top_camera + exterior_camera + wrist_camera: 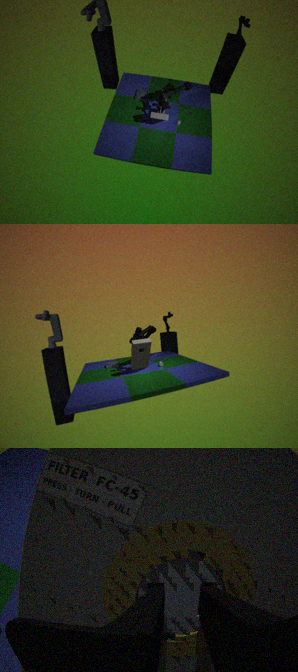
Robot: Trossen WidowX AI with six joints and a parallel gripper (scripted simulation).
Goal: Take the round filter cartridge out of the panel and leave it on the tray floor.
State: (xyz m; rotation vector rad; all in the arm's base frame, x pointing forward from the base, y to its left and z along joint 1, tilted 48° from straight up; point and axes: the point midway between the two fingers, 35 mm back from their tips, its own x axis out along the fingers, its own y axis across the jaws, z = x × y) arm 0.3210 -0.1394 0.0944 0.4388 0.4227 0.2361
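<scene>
Now: gripper tip 1 cm short of the round filter cartridge and 1 cm above it. From my gripper tip the other things lie so: grey service panel: 4 cm behind, 8 cm below; grey tray: 44 cm behind, 25 cm to the right, 24 cm below.
</scene>
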